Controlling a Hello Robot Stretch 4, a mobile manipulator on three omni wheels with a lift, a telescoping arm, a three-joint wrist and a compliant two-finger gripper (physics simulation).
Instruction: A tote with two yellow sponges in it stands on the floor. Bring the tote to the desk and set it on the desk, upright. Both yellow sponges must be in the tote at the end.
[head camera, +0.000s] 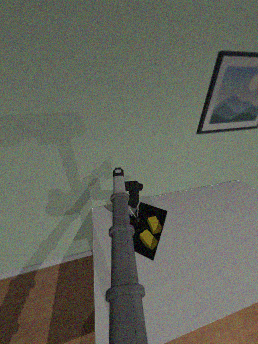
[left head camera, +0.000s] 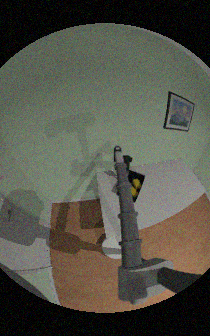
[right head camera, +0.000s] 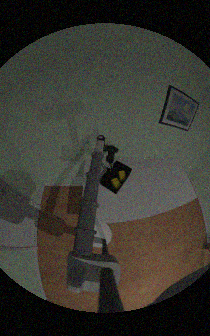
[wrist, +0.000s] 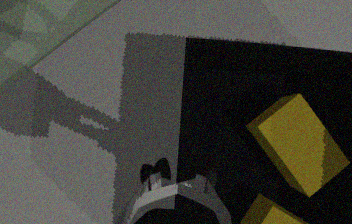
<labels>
The same spot on a grey desk: (right head camera: 155, 184) is (head camera: 216, 232).
</labels>
